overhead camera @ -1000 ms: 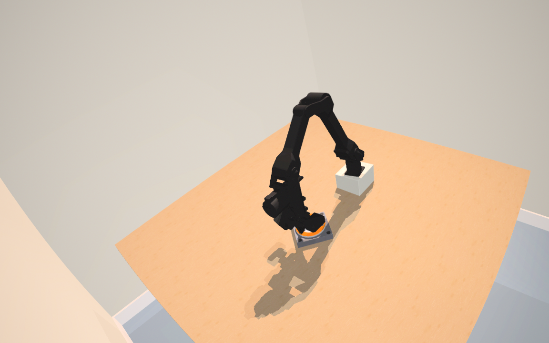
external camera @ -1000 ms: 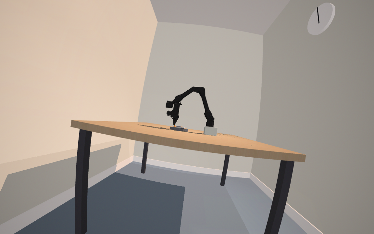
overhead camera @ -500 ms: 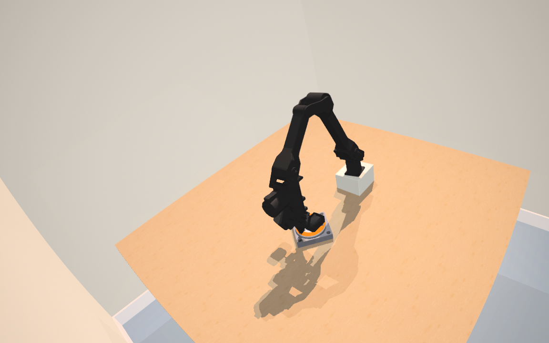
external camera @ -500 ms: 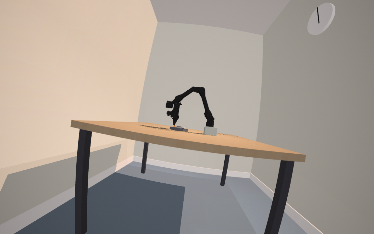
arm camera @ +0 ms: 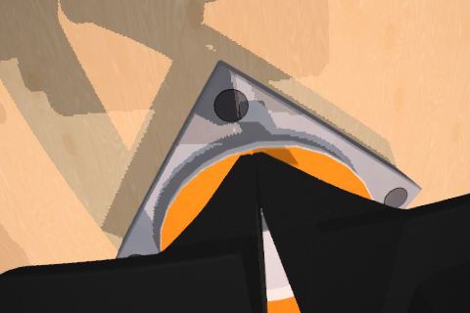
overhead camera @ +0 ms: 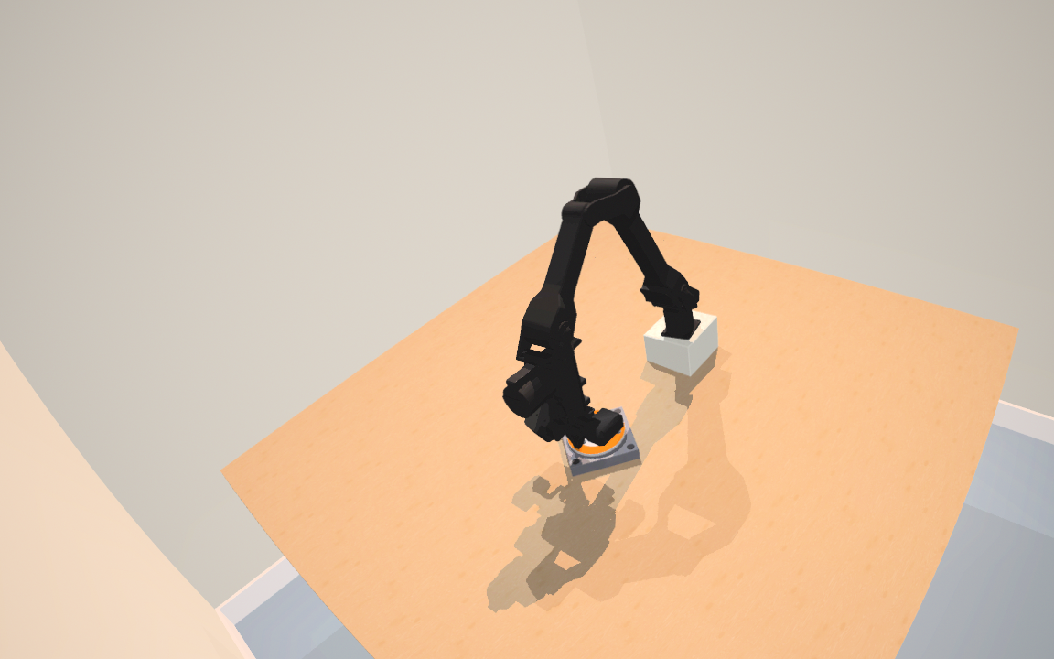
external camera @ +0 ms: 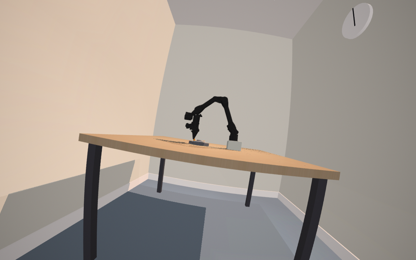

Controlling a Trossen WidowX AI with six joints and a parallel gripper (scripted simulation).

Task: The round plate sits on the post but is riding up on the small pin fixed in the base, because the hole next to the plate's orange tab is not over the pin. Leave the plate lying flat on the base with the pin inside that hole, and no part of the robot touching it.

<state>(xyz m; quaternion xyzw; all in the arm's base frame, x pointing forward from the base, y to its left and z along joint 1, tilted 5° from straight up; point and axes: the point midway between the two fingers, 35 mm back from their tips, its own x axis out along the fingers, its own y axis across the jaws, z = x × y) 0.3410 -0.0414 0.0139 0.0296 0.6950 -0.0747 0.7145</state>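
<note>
Now: gripper tip 5 cm past the grey square base and 2 cm above it. From my gripper tip the other things lie so: round plate 3 cm behind, 1 cm below.
</note>
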